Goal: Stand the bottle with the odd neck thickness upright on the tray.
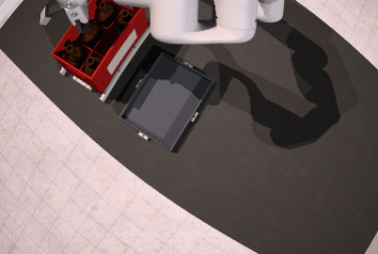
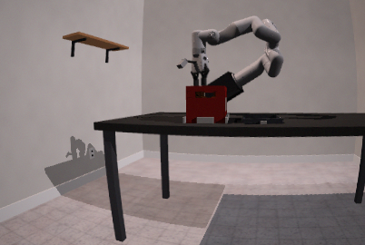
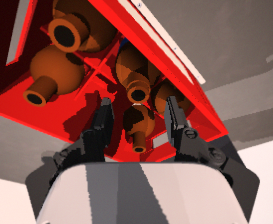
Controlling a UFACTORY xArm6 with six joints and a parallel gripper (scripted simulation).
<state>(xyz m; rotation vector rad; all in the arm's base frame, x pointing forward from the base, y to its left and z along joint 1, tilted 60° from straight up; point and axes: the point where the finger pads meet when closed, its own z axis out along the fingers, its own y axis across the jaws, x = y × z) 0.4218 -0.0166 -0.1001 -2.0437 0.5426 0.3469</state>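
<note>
The red crate lies 11 cm below my hand, 4 cm to the left of it and 1 cm behind it. Also, from my hand: dark flat tray 33 cm to the left, 19 cm below, 3 cm behind.
</note>
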